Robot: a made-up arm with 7 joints.
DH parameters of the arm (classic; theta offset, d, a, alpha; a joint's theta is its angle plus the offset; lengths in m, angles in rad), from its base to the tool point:
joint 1: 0 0.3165 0 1.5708
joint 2: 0 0.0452 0 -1.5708
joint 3: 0 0.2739 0.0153 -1.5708
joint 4: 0 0.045 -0.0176 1.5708
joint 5: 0 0.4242 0 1.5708
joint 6: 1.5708 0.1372 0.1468 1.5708
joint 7: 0 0.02 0 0
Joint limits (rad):
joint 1: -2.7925..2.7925
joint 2: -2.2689..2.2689
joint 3: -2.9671..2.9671
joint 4: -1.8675..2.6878
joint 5: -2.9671..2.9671
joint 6: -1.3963..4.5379
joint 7: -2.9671..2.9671
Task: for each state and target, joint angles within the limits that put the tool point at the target. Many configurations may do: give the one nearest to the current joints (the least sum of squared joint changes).
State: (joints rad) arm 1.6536 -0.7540 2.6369 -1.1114 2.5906 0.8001 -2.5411
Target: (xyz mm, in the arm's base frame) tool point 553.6 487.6 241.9
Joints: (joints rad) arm 1.3179 -1.0636 2.5995 -1.3699 2.6533 0.6952 -2.5411
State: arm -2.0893 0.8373 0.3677 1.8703 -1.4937 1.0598 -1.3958
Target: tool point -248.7 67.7 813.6
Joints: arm -2.4934 1.1104 -0.5020 2.2783 -1.2288 1.0391 -1.3958
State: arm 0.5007 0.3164 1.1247 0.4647 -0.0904 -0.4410 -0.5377
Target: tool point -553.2 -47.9 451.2
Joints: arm 1.1203 0.7386 1.8980 1.2614 0.2582 -0.9120 -0.5377
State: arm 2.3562 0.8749 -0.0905 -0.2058 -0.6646 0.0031 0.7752
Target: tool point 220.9 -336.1 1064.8
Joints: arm 1.9811 0.2979 -0.2583 -0.1075 -0.7322 0.0732 0.7752
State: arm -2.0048 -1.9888 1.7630 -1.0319 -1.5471 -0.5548 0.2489
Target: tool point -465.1 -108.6 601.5
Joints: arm -1.7006 -1.8685 0.8778 -1.6107 -1.8482 -0.5651 0.2489
